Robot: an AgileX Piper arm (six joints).
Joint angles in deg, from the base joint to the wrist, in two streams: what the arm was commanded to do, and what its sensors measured. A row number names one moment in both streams.
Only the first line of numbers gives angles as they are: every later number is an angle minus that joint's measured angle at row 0.
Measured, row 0: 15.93, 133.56, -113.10, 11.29, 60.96, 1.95
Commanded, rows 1 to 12: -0.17, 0.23, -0.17, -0.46, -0.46, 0.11; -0.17, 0.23, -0.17, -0.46, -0.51, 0.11; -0.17, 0.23, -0.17, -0.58, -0.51, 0.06; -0.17, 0.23, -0.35, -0.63, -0.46, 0.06; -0.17, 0.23, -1.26, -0.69, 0.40, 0.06; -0.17, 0.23, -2.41, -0.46, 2.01, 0.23; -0.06, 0.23, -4.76, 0.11, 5.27, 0.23; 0.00, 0.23, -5.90, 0.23, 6.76, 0.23; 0.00, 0.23, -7.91, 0.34, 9.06, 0.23; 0.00, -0.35, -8.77, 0.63, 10.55, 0.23; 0.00, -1.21, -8.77, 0.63, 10.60, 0.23; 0.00, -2.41, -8.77, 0.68, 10.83, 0.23
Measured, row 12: 0.00, -0.63, -8.25, 0.40, 8.31, 0.00
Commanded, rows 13 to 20: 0.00, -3.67, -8.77, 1.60, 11.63, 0.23; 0.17, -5.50, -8.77, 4.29, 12.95, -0.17; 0.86, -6.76, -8.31, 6.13, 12.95, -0.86; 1.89, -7.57, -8.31, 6.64, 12.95, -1.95; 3.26, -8.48, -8.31, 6.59, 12.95, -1.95; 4.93, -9.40, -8.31, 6.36, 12.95, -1.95; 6.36, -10.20, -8.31, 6.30, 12.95, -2.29; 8.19, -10.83, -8.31, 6.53, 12.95, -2.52
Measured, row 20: 6.01, -9.51, -8.25, 6.07, 8.65, -1.55
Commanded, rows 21 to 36: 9.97, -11.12, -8.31, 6.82, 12.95, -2.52; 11.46, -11.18, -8.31, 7.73, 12.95, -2.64; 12.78, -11.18, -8.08, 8.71, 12.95, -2.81; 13.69, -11.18, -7.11, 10.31, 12.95, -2.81; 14.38, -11.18, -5.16, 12.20, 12.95, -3.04; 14.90, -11.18, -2.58, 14.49, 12.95, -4.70; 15.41, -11.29, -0.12, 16.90, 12.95, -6.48; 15.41, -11.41, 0.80, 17.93, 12.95, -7.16; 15.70, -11.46, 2.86, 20.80, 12.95, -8.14; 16.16, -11.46, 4.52, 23.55, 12.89, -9.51; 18.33, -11.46, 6.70, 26.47, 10.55, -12.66; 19.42, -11.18, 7.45, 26.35, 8.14, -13.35; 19.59, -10.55, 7.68, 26.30, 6.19, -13.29; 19.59, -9.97, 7.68, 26.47, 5.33, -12.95; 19.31, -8.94, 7.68, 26.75, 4.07, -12.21; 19.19, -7.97, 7.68, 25.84, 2.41, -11.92
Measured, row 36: 19.59, -9.63, 7.22, 26.53, 4.93, -12.09
